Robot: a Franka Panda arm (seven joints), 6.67 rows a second.
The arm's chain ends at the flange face. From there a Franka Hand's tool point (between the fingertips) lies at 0.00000 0.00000 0.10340 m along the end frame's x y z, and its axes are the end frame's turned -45 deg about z.
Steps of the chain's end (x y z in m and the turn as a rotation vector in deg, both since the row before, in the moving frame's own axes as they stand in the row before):
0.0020 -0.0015 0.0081 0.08 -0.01 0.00
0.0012 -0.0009 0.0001 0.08 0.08 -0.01
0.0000 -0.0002 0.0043 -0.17 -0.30 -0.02
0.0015 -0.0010 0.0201 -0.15 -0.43 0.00
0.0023 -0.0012 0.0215 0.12 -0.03 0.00
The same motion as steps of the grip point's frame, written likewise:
0.0026 0.0002 0.0081 0.06 0.05 0.00
0.0017 0.0002 0.0001 0.00 0.11 -0.01
-0.0005 -0.0003 0.0043 0.09 -0.33 -0.02
0.0010 0.0000 0.0201 0.20 -0.41 0.00
0.0026 0.0006 0.0215 0.11 0.06 0.00

